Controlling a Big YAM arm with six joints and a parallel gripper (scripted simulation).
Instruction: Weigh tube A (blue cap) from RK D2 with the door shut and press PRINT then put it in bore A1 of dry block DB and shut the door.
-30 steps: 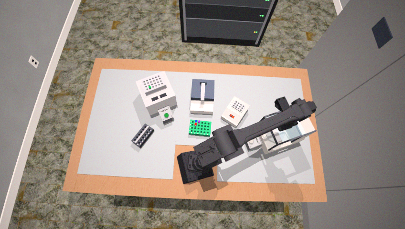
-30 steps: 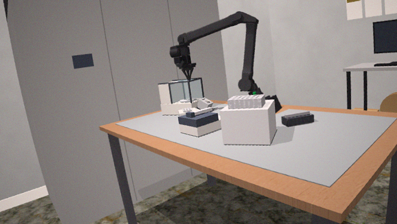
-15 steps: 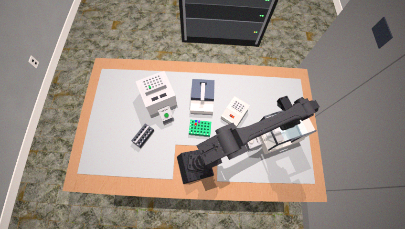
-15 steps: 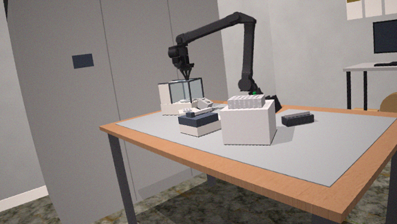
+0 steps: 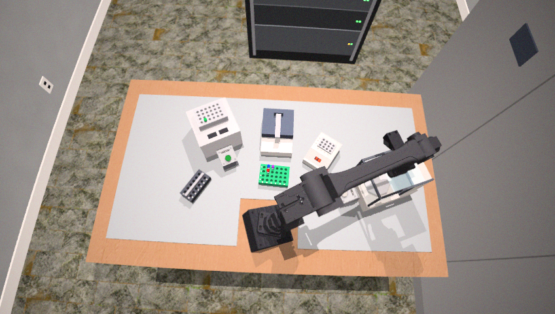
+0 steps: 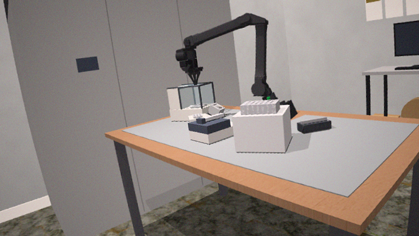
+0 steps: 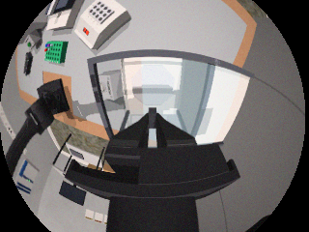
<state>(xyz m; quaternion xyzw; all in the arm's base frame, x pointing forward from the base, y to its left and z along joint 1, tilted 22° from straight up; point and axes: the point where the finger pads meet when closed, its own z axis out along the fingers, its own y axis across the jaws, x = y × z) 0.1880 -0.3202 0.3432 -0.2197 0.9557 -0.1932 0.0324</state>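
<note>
Now: hand 230 mm to the right of the dry block DB, 190 mm above it and 130 mm short of it. The rest, counted from my hand: balance door (30 mm to the right, 10 mm below, 10 mm ahead); green rack RK (430 mm to the left, 210 mm below); white print key (150 mm below, 130 mm to the left, 60 mm behind).
</note>
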